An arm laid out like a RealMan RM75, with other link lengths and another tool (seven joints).
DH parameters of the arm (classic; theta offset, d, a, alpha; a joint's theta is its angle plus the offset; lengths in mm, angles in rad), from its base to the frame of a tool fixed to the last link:
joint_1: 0 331.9 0 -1.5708
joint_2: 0 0 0 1.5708
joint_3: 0 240.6 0 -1.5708
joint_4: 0 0 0 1.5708
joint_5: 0 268.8 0 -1.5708
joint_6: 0 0 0 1.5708
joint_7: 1.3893 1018.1 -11 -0.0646
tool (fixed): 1.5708 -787.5 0 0
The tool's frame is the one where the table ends.
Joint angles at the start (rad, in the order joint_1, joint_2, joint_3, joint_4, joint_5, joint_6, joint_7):
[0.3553 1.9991 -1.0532 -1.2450 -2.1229 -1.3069 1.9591]
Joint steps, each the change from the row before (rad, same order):
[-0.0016 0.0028 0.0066 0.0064 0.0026 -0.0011 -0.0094]
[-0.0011 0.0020 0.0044 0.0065 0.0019 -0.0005 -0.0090]
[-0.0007 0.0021 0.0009 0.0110 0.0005 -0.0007 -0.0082]
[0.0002 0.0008 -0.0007 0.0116 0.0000 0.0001 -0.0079]
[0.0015 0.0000 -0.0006 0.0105 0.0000 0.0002 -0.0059]
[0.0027 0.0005 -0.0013 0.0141 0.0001 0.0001 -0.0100]
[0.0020 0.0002 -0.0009 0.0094 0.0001 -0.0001 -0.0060]
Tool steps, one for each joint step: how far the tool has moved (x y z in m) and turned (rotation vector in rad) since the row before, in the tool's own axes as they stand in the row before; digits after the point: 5 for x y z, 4 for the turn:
[-0.00228 -0.00047 0.00015 0.0009 0.0033 0.0030]
[-0.00216 -0.00052 0.00039 0.0016 0.0018 0.0013]
[-0.00359 -0.00200 0.00157 0.0063 -0.0019 0.0035]
[-0.00344 -0.00172 0.00165 0.0063 -0.0032 0.0019]
[-0.00251 -0.00122 0.00148 0.0054 -0.0026 0.0015]
[-0.00292 -0.00184 0.00239 0.0084 -0.0030 -0.0006]
[-0.00185 -0.00125 0.00159 0.0057 -0.0020 0.0000]

